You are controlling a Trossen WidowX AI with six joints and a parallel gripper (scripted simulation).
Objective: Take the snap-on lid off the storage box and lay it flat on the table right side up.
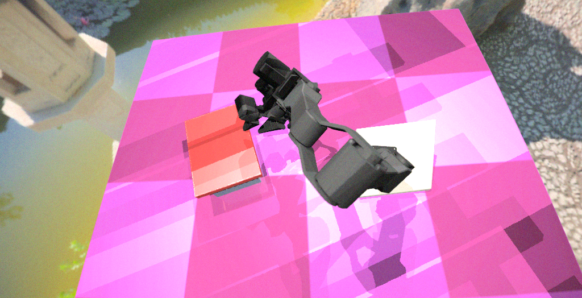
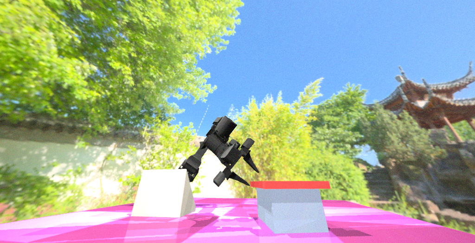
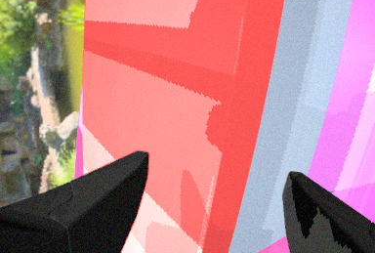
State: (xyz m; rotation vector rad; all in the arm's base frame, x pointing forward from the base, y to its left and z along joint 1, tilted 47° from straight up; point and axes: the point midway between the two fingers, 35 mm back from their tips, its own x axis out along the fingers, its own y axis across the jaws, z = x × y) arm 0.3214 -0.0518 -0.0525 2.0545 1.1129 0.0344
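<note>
Now: the lid 8 cm ahead of my gripper tip, 4 cm to the left of it and 1 cm below it. Round my gripper tip: grey storage box: 8 cm ahead, 4 cm to the left, 6 cm below.
</note>
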